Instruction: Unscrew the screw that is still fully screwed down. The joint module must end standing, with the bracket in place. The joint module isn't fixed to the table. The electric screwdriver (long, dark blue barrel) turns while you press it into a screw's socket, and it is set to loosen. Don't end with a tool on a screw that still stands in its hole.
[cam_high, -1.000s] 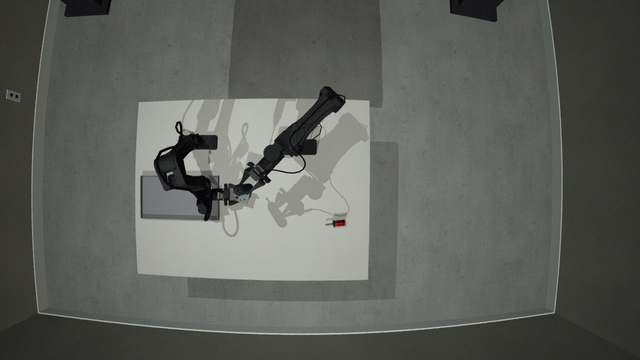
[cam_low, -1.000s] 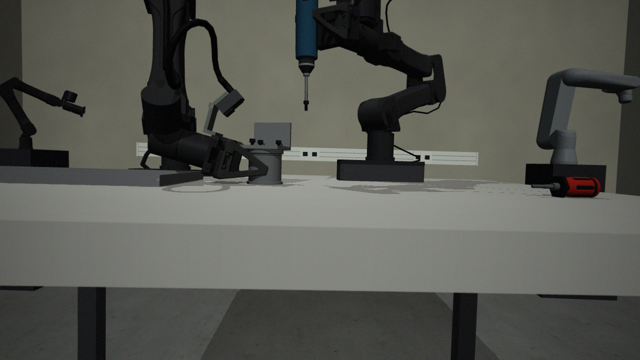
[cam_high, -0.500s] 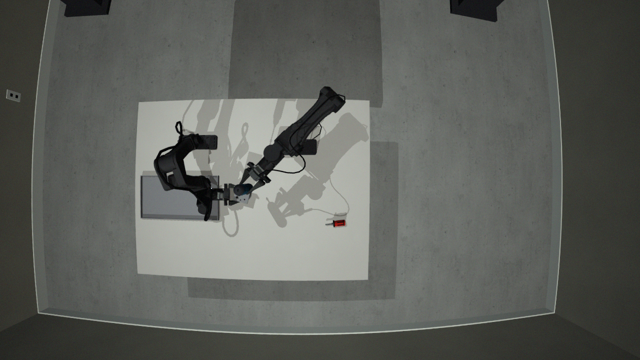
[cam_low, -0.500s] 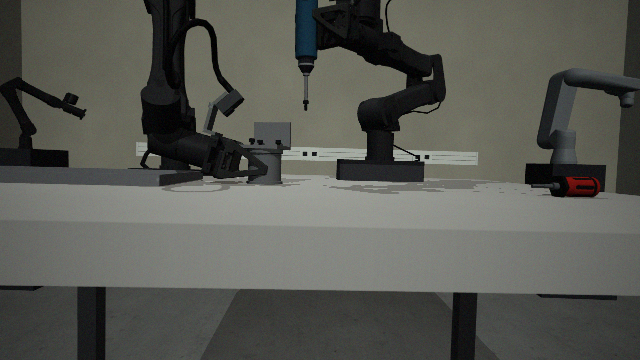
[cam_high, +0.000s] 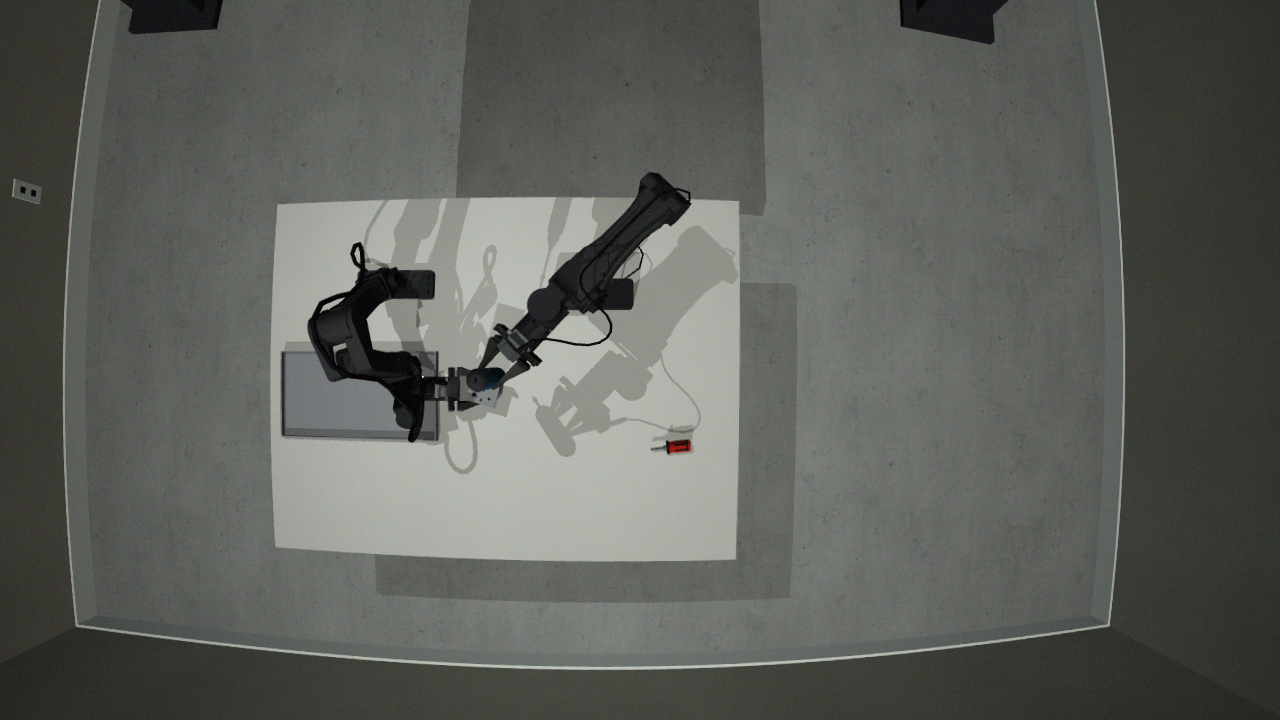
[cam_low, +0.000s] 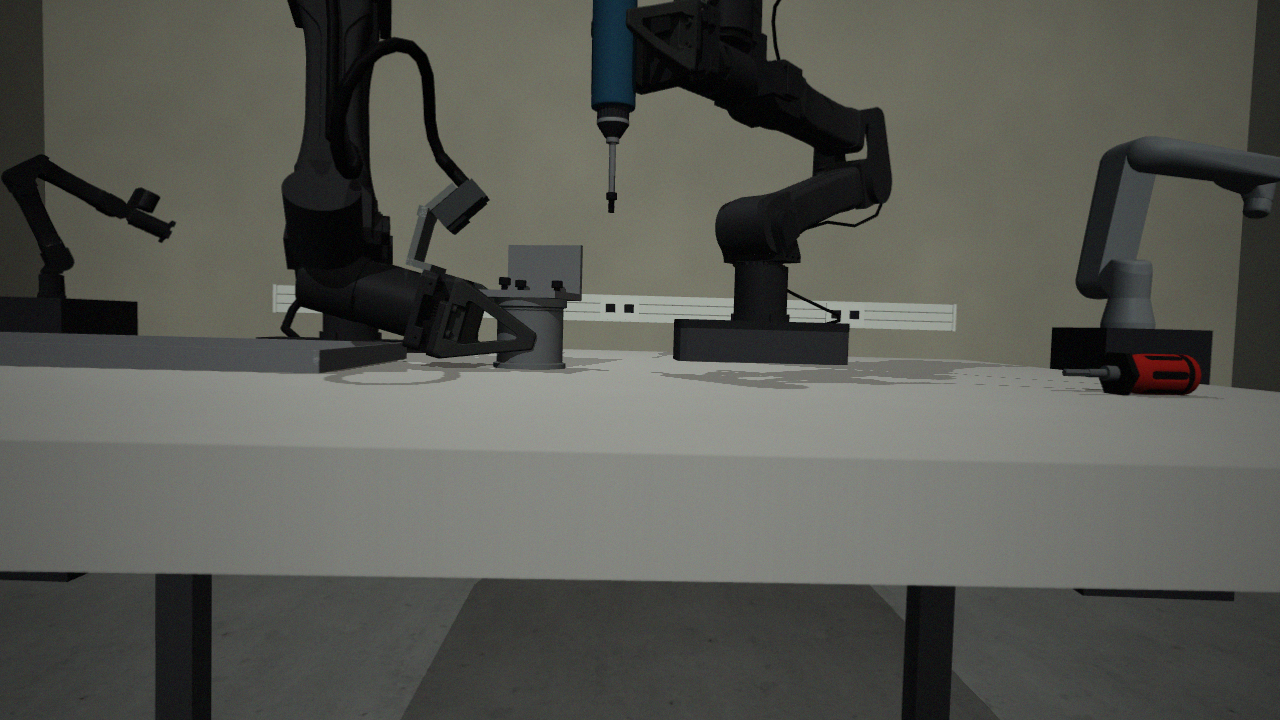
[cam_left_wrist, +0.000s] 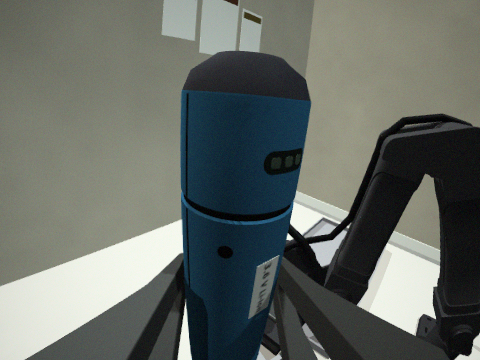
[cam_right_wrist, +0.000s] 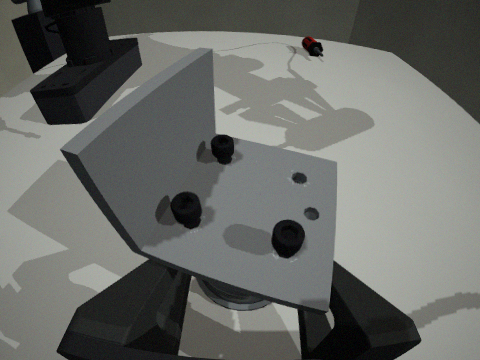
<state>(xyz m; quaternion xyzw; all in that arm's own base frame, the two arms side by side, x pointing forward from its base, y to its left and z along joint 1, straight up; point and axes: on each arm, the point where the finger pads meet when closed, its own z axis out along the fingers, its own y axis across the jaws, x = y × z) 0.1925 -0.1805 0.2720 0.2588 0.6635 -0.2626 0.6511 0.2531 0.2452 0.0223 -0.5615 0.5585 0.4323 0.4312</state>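
The joint module lies right at my right hand. From my right hand the other things lie so: flat grey plate 34 cm to the right, 4 cm ahead, 2 cm below; then grey l-shaped bracket 5 cm above; then screwdriver bit 15 cm above, 7 cm to the left, 4 cm behind.
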